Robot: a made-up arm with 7 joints. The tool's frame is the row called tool.
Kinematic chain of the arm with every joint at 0, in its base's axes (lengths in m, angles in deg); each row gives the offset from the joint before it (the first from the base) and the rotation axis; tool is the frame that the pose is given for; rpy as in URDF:
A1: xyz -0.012 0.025 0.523 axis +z
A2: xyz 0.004 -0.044 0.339 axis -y
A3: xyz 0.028 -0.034 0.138 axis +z
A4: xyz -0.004 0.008 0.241 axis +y
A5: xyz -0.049 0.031 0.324 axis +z
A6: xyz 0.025 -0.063 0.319 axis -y
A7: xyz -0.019 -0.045 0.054 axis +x
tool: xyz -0.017 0.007 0 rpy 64.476 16.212 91.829
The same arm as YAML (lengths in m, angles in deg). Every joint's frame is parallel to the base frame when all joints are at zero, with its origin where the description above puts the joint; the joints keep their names.
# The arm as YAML. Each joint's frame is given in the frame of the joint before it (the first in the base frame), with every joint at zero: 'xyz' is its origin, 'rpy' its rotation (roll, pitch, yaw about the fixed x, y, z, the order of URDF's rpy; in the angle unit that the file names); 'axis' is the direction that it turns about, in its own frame. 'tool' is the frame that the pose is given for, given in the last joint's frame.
units:
  length: m
  angle: deg
joints:
  - name: A1
    type: revolute
    origin:
      xyz: [-0.012, 0.025, 0.523]
      rpy: [0.0, 0.0, 0.0]
    axis: [0.0, 0.0, 1.0]
  - name: A2
    type: revolute
    origin:
      xyz: [0.004, -0.044, 0.339]
      rpy: [0.0, 0.0, 0.0]
    axis: [0.0, -1.0, 0.0]
  - name: A3
    type: revolute
    origin:
      xyz: [0.028, -0.034, 0.138]
      rpy: [0.0, 0.0, 0.0]
    axis: [0.0, 0.0, 1.0]
  - name: A4
    type: revolute
    origin:
      xyz: [-0.004, 0.008, 0.241]
      rpy: [0.0, 0.0, 0.0]
    axis: [0.0, 1.0, 0.0]
  - name: A5
    type: revolute
    origin:
      xyz: [-0.049, 0.031, 0.324]
      rpy: [0.0, 0.0, 0.0]
    axis: [0.0, 0.0, 1.0]
  - name: A6
    type: revolute
    origin:
      xyz: [0.025, -0.063, 0.319]
      rpy: [0.0, 0.0, 0.0]
    axis: [0.0, -1.0, 0.0]
  - name: A7
    type: revolute
    origin:
      xyz: [-0.019, -0.045, 0.054]
      rpy: [0.0, 0.0, 0.0]
    axis: [1.0, 0.0, 0.0]
tool:
  origin:
    xyz: [-0.017, 0.007, 0.0]
    rpy: [64.48, 16.21, 91.83]

